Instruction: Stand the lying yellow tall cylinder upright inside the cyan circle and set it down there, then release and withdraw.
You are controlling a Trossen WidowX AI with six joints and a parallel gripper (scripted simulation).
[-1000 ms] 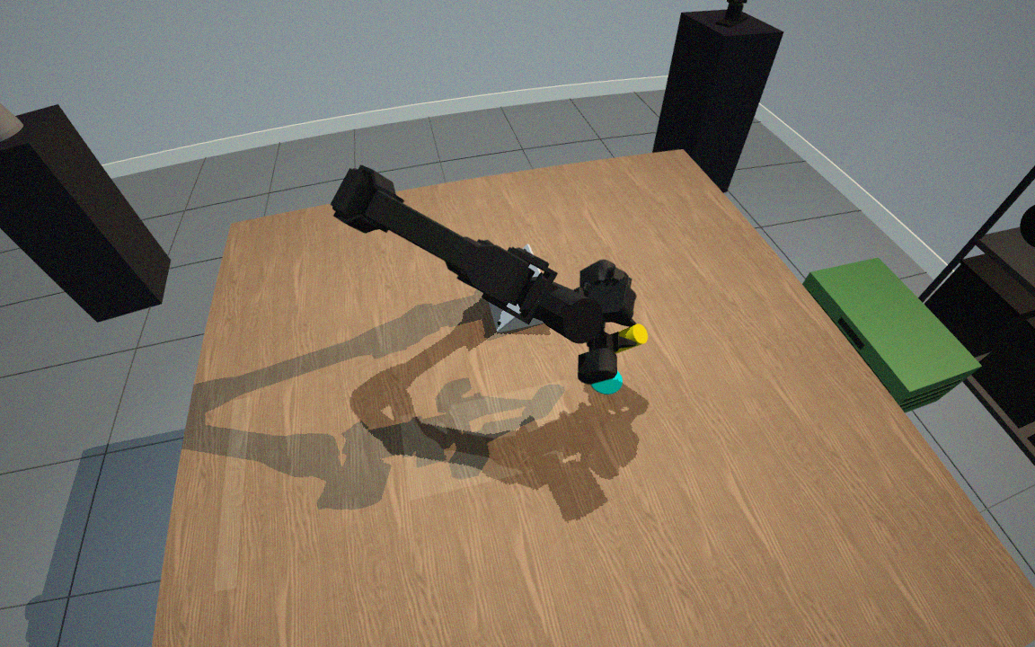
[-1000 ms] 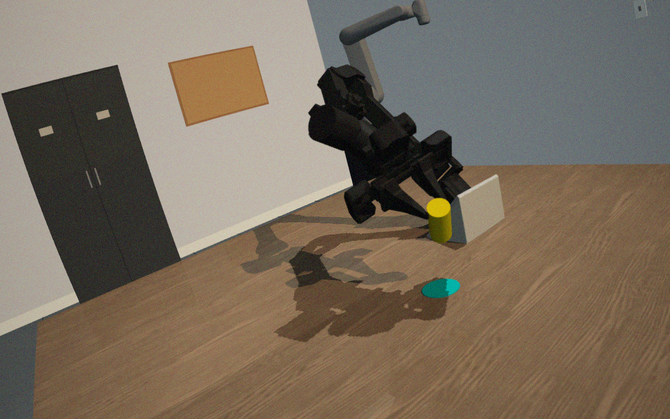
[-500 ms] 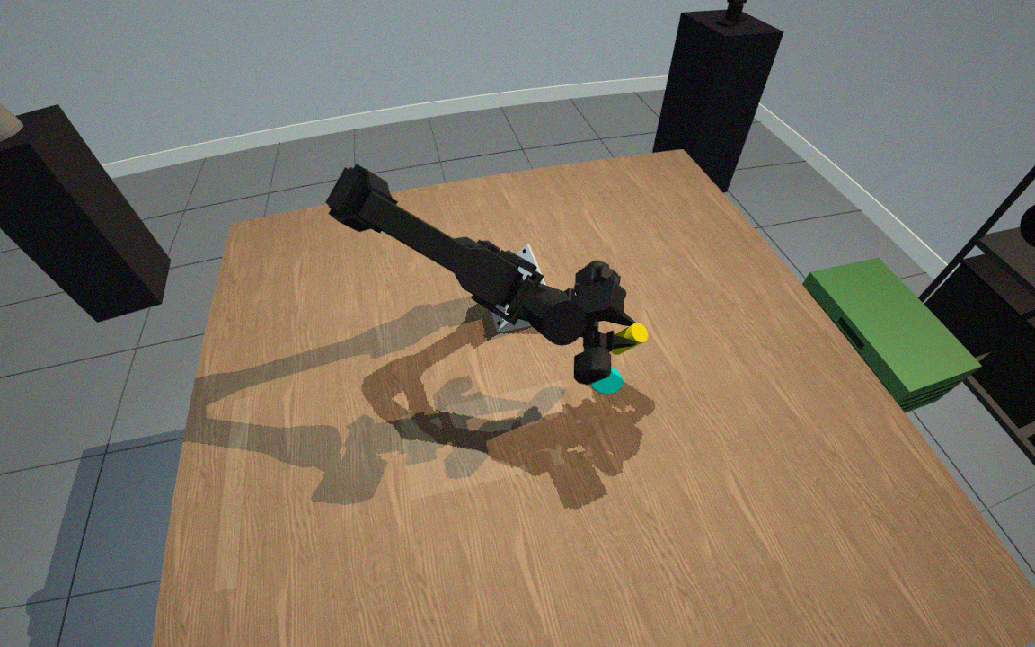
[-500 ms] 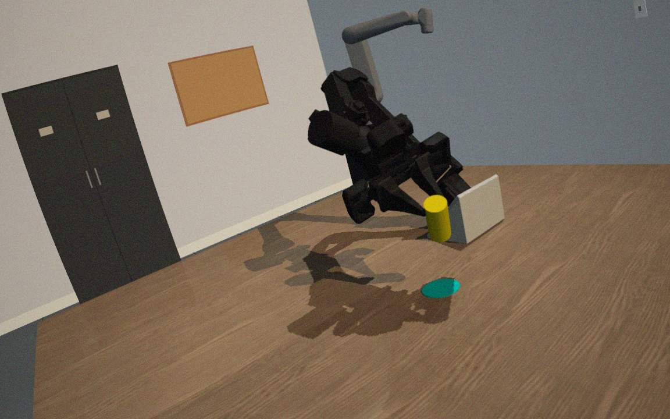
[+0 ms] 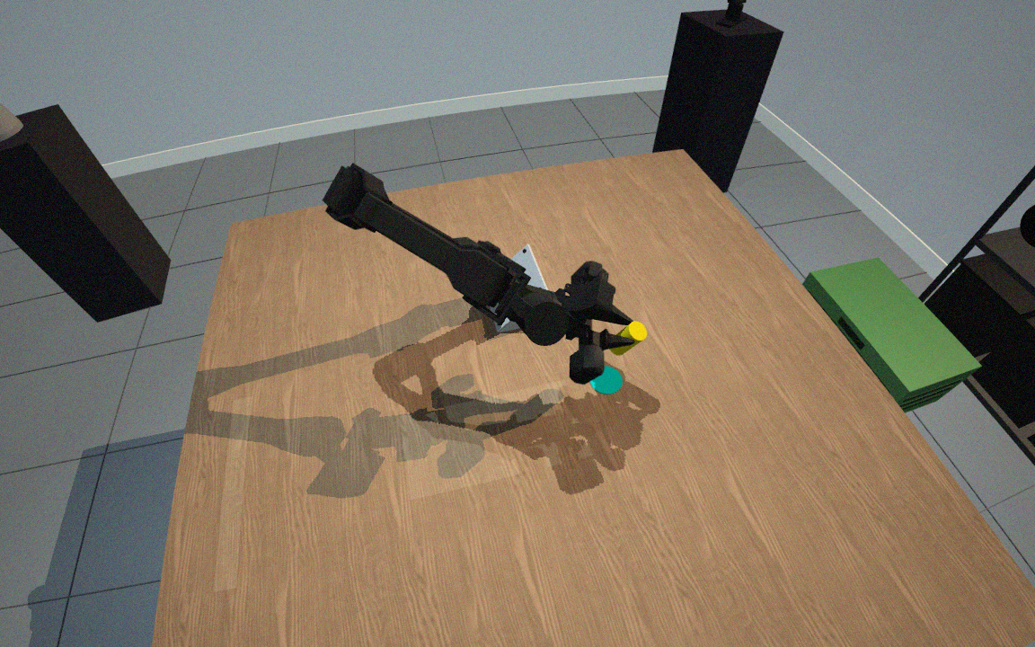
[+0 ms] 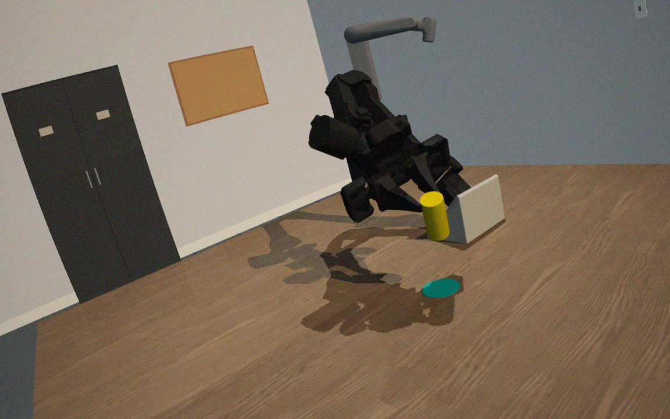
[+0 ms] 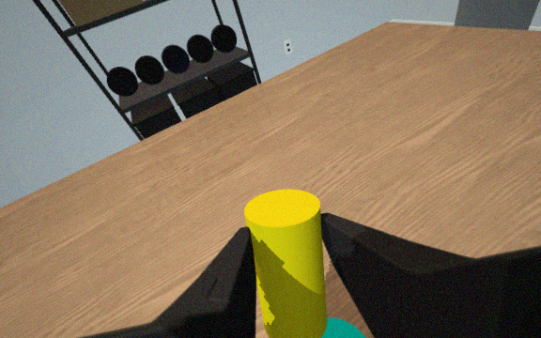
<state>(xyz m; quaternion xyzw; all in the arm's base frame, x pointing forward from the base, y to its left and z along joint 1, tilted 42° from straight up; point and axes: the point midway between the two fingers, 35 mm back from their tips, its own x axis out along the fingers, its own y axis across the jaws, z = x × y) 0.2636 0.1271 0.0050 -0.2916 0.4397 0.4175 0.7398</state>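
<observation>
Right now my gripper tip is 14 cm above the cyan circle, 2 cm to the left of it and 1 cm past it.
</observation>
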